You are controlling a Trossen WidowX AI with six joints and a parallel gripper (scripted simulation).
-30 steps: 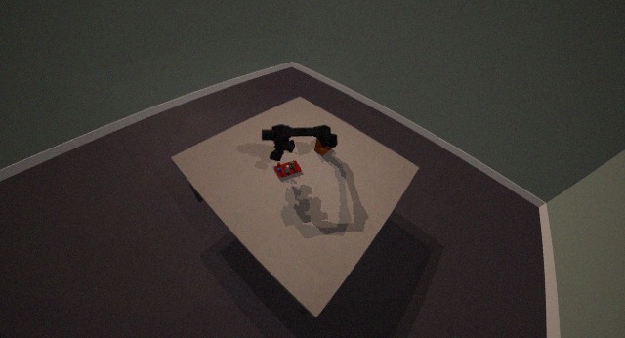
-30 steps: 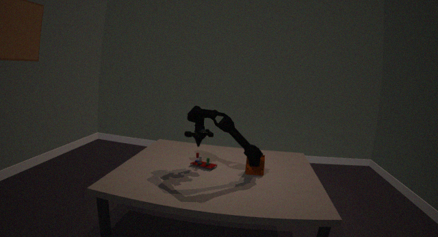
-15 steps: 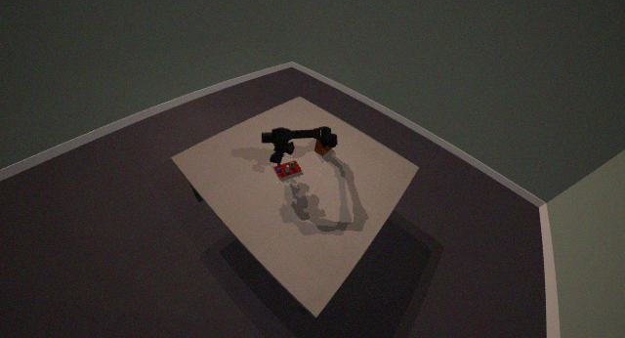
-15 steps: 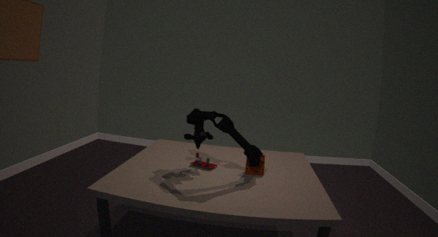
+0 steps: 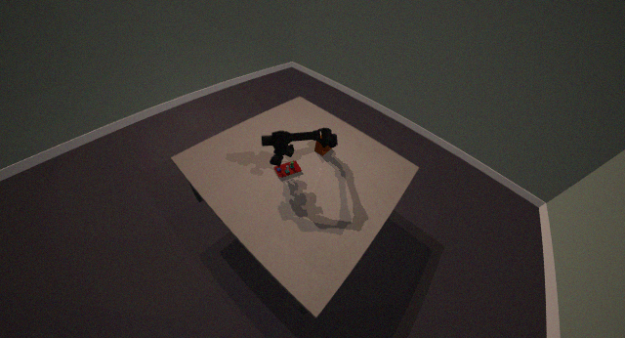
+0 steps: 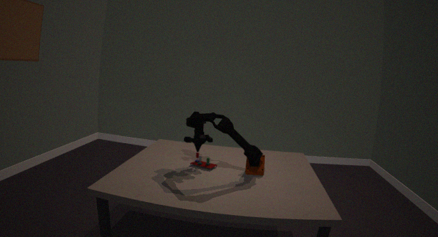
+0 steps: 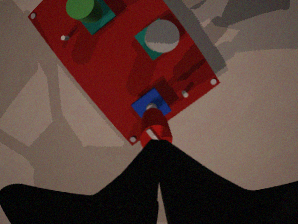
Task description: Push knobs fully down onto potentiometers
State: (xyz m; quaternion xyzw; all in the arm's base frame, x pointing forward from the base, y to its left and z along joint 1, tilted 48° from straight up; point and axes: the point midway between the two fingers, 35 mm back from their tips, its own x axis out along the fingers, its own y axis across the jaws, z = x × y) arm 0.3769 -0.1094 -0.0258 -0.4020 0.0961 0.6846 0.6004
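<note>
My gripper tip is now 2 cm above the red knob. The rest, counted from my gripper tip: green knob: 8 cm behind, 5 cm to the left, 4 cm below.
</note>
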